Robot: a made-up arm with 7 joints.
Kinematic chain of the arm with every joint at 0, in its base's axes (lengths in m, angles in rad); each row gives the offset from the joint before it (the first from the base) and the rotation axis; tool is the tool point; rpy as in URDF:
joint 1: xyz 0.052 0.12 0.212 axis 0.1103 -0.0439 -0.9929
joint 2: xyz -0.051 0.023 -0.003 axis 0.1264 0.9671 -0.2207
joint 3: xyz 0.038 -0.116 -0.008 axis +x
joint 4: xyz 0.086 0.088 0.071 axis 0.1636 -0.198 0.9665
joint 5: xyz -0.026 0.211 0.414 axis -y
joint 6: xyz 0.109 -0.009 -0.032 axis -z
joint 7: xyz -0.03 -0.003 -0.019 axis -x
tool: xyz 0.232 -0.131 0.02 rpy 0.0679 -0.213 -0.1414
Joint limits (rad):
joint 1: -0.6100..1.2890
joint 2: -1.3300..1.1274
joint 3: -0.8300..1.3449
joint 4: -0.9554..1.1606
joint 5: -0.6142..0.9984
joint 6: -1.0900..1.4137
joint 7: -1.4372..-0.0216
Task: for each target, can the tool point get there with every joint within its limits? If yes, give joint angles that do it. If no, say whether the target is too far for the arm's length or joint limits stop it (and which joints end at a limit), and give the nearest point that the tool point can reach.
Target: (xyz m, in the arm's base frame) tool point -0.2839 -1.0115 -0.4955
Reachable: no: too far | nearest point -0.1847 -0.6686 -0.2609 | short by 0.427 m
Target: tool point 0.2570 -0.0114 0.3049
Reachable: yes | joints 0.8735 0.6089 -0.3749 0.8604 -0.4531 0.6360 -0.7798
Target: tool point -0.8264 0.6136 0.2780
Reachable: no: joint limits stop it (at a limit: joint 1, joint 2, joint 4, joint 5, joint 6, joint 7) | nearest point -0.7227 0.5431 0.3524 | short by 0.146 m
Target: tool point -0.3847 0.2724 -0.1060
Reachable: no: joint limits stop it (at a limit: joint 1, joint 2, joint 4, joint 6, joint 7) | nearest point -0.3744 0.3095 -0.0218 | short by 0.093 m
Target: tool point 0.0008 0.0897 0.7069
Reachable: yes | joints -0.2924 -0.3838 0.9763 0.4329 -0.4375 -0.7466 -1.2030
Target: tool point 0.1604 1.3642 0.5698
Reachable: no: too far | nearest point 0.1040 0.9335 0.4996 | short by 0.440 m
